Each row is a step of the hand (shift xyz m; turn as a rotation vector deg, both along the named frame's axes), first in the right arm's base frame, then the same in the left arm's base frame.
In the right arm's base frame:
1: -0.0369 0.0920 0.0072 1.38 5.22 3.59
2: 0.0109 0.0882 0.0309 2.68 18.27 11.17
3: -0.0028 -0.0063 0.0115 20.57 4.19 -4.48
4: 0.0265 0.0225 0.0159 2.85 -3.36 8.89
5: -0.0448 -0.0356 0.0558 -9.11 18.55 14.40
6: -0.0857 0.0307 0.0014 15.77 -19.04 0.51
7: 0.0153 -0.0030 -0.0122 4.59 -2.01 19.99
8: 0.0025 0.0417 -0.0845 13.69 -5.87 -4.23
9: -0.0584 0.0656 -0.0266 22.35 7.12 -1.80
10: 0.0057 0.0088 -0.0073 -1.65 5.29 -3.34
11: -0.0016 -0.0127 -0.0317 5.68 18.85 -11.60
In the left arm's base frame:
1: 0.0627 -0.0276 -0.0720 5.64 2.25 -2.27
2: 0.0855 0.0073 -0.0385 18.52 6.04 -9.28
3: -0.0054 0.0117 -0.0037 13.02 -0.21 17.06
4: 0.0343 0.0152 0.0073 -0.41 9.89 0.71
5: -0.0455 0.0505 -0.0421 13.46 6.04 -20.41
6: -0.0147 -0.0283 -0.0853 -8.78 9.60 21.03
7: 0.0033 -0.0067 0.0183 3.00 20.26 -2.25
8: 0.0267 -0.0893 0.0140 1.01 1.07 15.41
9: 0.0252 -0.0572 -0.0672 16.76 1.92 16.40
10: 0.0095 -0.0078 0.0036 3.36 -4.96 -2.44
11: -0.0158 -0.0264 0.0150 17.61 -14.54 0.90

